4 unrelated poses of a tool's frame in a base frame.
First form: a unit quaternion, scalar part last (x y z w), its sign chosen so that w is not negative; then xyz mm.
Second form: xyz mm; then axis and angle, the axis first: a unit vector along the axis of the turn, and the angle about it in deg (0 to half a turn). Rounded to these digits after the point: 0 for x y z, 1 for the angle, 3 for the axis.
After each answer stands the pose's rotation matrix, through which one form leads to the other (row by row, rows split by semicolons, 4 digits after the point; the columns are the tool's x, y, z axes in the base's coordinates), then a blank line. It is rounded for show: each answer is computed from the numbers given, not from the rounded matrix.
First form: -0.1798 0.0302 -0.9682 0.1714 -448 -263 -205
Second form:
-448 -263 -205 -0.182 0.031 -0.983 160.3
-0.8766 0.3210 0.3585; -0.3427 -0.9394 0.0032; 0.3378 -0.1201 0.9335

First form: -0.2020 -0.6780 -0.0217 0.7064 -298 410 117
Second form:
-298 410 117 -0.285 -0.958 -0.031 90.1
0.0797 0.3046 -0.9491; 0.2433 0.9174 0.3148; 0.9667 -0.2560 -0.0010

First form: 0.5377 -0.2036 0.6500 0.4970 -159 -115 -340
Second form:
-159 -115 -340 0.620 -0.235 0.749 120.4
0.0722 -0.8650 0.4966; 0.4271 -0.4231 -0.7991; 0.9013 0.2698 0.3389

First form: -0.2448 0.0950 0.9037 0.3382 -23 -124 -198
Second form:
-23 -124 -198 -0.260 0.101 0.960 140.5
-0.6514 -0.6578 -0.3782; 0.5647 -0.7532 0.3373; -0.5067 0.0061 0.8621

